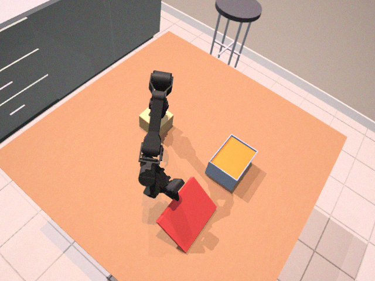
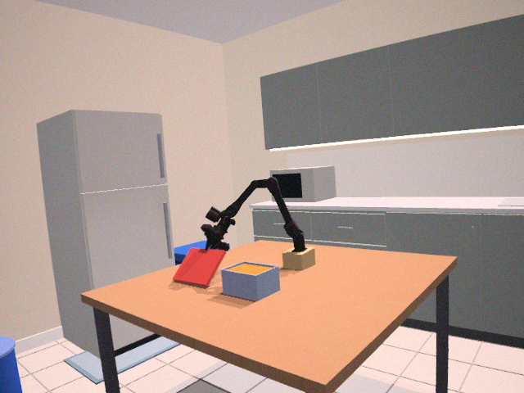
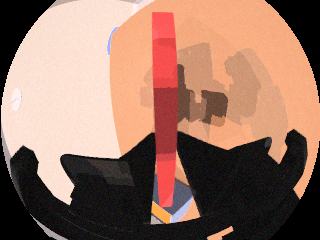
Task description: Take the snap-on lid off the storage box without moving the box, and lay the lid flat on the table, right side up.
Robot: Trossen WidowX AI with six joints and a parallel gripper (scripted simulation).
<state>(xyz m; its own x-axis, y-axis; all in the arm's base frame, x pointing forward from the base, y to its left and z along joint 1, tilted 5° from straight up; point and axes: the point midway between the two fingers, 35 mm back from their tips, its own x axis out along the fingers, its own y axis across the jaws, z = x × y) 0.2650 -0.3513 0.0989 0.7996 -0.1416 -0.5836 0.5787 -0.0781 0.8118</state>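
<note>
My gripper tip is now 6 cm short of the red lid, 5 cm above it and 1 cm to the left of it. Also, from my gripper tip: storage box (32 cm to the left, 12 cm ahead, 8 cm below).
</note>
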